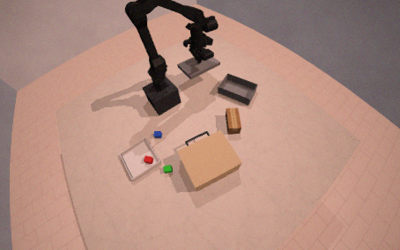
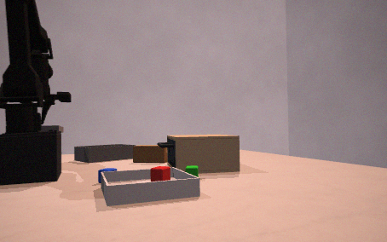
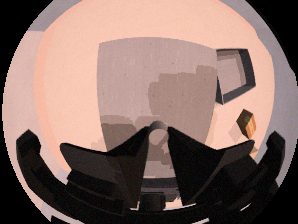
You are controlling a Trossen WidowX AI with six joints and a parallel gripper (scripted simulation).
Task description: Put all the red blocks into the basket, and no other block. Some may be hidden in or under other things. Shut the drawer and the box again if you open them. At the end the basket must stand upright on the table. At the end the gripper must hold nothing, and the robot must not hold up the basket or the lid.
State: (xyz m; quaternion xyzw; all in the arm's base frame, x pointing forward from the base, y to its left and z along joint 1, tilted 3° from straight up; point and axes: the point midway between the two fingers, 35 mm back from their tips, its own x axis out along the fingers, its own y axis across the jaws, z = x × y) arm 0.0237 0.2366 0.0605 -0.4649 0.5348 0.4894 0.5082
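Right now the small brown box is 34 cm ahead of my hand, 9 cm to the right of it and 13 cm below it. Round my hand: blue block 14 cm ahead, 39 cm to the right, 15 cm below; drawer 38 cm ahead, 30 cm to the right, 12 cm below; grey flat piece 4 cm below.
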